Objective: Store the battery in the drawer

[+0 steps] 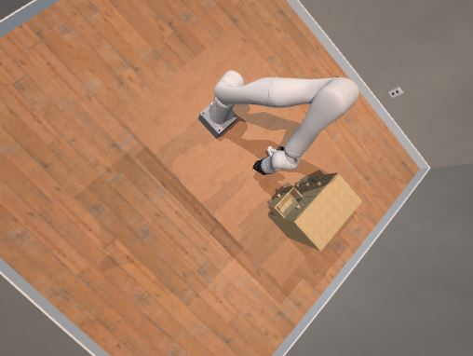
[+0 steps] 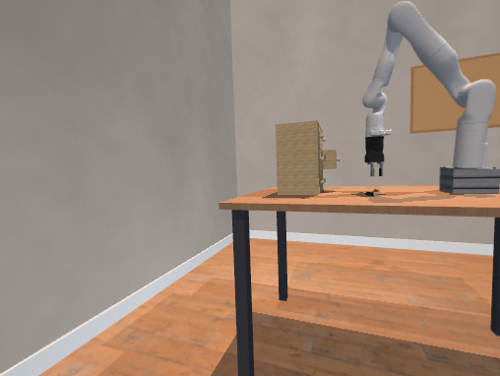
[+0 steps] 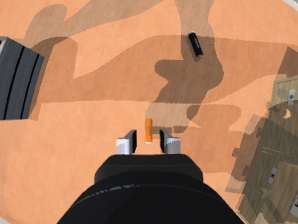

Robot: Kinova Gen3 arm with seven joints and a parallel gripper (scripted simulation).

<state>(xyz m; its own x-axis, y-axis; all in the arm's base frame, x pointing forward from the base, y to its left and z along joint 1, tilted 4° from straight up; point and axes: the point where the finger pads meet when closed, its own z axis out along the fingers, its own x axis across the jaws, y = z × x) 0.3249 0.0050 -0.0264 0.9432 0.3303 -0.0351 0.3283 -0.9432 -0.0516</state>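
My hand is 8 cm above the AAA battery. Round my hand: black battery (19 cm to the left, 8 cm below, 3 cm ahead); then drawer (26 cm ahead, 5 cm above, 4 cm to the right).
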